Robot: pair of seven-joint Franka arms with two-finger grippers.
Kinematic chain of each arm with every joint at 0, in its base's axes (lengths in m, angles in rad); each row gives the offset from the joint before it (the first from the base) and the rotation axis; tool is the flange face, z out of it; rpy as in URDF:
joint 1: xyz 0 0 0.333 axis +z
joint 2: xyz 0 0 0 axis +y
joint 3: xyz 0 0 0.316 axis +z
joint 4: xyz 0.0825 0 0 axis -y
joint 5: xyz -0.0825 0 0.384 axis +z
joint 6: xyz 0 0 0 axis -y
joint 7: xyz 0.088 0 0 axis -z
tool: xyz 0 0 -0.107 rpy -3.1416 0 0
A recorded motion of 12 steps. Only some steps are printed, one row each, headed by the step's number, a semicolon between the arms.
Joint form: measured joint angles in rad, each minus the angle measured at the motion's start. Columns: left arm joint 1, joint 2, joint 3, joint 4, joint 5, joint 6, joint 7; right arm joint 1, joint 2, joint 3, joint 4, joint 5, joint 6, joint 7.
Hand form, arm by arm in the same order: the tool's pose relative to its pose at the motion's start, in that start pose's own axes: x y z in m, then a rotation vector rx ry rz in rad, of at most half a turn. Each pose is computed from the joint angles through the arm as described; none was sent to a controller.
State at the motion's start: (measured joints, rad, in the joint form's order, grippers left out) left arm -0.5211 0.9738 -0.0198 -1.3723 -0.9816 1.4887 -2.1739; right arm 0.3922 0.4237 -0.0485 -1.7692 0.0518 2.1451 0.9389
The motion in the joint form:
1: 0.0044 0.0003 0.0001 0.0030 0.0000 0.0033 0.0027; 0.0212 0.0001 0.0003 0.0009 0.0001 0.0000 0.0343
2: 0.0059 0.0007 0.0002 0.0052 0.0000 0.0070 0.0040; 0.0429 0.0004 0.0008 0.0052 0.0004 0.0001 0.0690
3: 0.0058 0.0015 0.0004 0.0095 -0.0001 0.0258 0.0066; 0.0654 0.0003 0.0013 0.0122 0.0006 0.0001 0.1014
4: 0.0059 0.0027 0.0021 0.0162 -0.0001 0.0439 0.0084; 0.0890 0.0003 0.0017 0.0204 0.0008 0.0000 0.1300
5: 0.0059 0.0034 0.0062 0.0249 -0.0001 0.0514 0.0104; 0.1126 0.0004 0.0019 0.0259 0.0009 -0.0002 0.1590
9: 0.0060 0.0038 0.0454 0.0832 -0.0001 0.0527 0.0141; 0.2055 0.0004 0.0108 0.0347 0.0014 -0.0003 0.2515
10: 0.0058 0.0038 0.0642 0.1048 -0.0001 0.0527 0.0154; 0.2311 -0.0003 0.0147 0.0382 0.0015 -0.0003 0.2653
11: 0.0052 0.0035 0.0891 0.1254 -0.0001 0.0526 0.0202; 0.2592 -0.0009 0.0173 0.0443 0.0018 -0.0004 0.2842
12: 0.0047 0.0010 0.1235 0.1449 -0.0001 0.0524 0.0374; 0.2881 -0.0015 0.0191 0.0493 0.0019 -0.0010 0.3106
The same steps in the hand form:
1: 0.0001 0.0005 -0.0036 -0.0045 -0.0067 0.0034; -0.0115 -0.0079 0.0000 -0.0002 0.0008 0.0129
2: -0.0003 0.0008 -0.0053 -0.0087 -0.0108 0.0057; -0.0231 -0.0166 -0.0014 0.0025 0.0032 0.0254
3: -0.0025 0.0018 -0.0079 -0.0260 -0.0224 0.0111; -0.0351 -0.0259 -0.0043 0.0079 0.0069 0.0347
4: -0.0048 0.0027 -0.0117 -0.0449 -0.0347 0.0164; -0.0478 -0.0354 -0.0076 0.0143 0.0108 0.0391
5: -0.0067 0.0023 -0.0163 -0.0582 -0.0424 0.0227; -0.0610 -0.0440 -0.0096 0.0182 0.0133 0.0441
9: -0.0140 -0.0052 -0.0483 -0.1185 -0.0697 0.0527; -0.1203 -0.0739 -0.0115 0.0245 0.0136 0.0354
10: -0.0154 -0.0079 -0.0617 -0.1441 -0.0799 0.0616; -0.1380 -0.0816 -0.0129 0.0279 0.0136 0.0199
11: -0.0152 -0.0098 -0.0772 -0.1743 -0.0904 0.0702; -0.1566 -0.0896 -0.0154 0.0335 0.0146 0.0082
12: -0.0125 -0.0117 -0.0971 -0.2134 -0.1018 0.0867; -0.1756 -0.0968 -0.0173 0.0375 0.0150 0.0039

